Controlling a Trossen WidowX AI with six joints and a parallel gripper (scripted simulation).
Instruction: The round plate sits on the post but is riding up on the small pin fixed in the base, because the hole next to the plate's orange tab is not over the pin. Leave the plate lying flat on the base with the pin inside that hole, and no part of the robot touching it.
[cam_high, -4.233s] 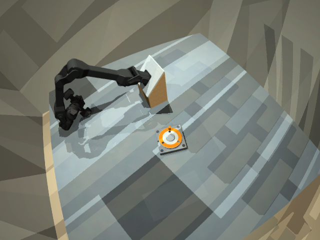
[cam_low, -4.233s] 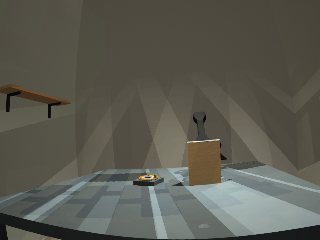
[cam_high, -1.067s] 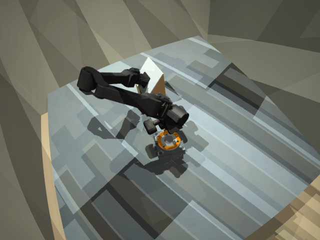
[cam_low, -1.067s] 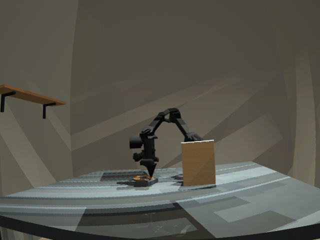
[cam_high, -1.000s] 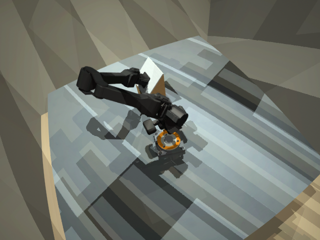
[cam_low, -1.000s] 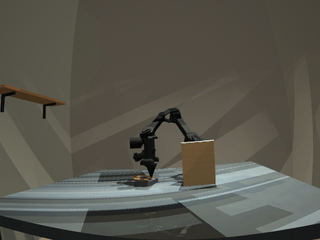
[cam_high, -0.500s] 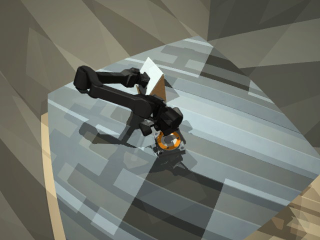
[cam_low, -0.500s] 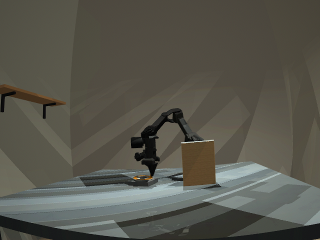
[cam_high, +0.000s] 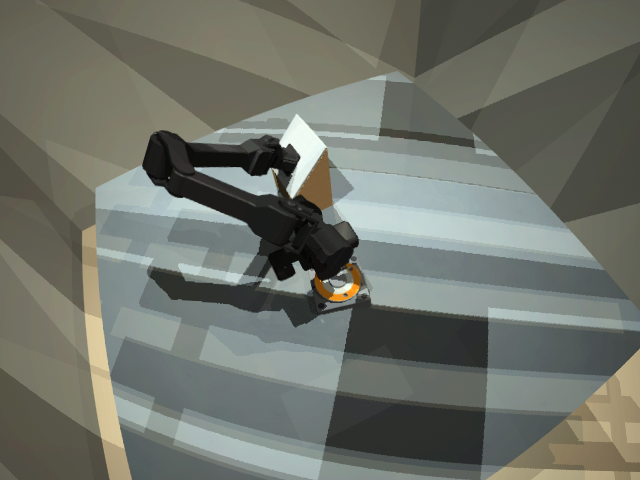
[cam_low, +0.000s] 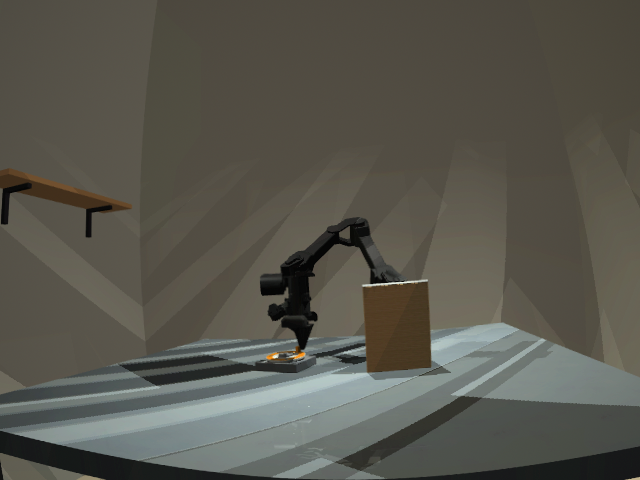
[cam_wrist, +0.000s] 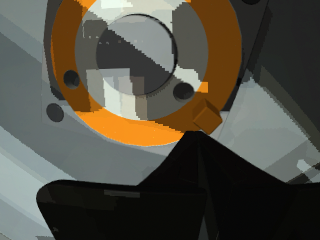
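My gripper tip is now 40 mm short of the square base, 30 mm to the right of it and 20 mm above it.
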